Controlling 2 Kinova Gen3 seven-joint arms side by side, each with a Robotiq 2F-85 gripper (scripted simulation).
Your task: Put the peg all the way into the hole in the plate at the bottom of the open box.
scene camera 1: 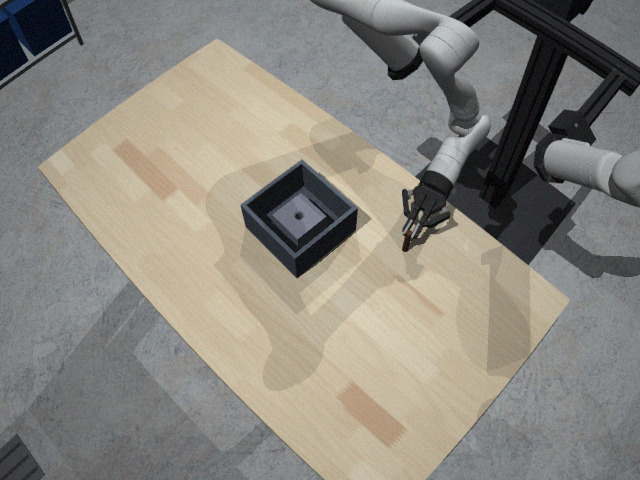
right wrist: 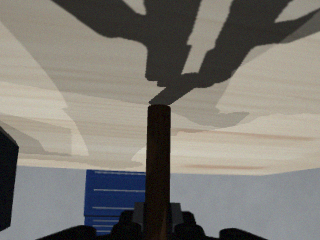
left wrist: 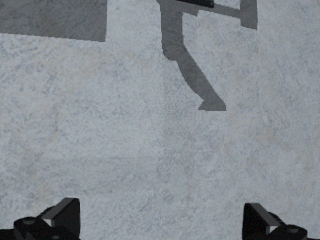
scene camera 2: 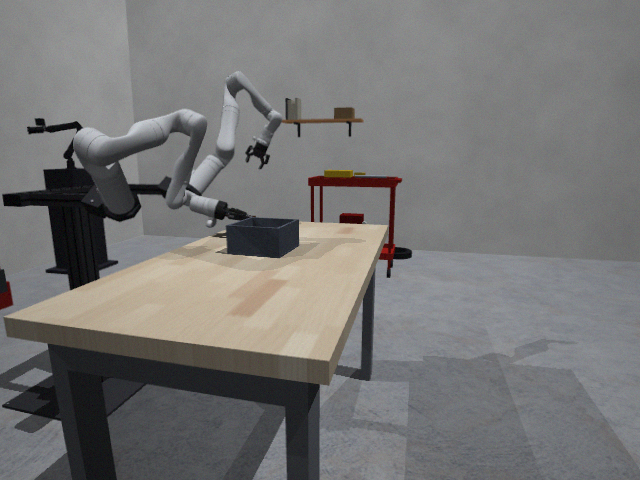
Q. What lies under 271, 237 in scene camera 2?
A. A dark box.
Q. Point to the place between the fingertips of the left gripper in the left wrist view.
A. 161, 220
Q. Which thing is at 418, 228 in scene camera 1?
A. The right gripper.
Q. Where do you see a dark box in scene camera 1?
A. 341, 214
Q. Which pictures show the grey plate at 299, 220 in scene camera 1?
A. Scene camera 1 only.
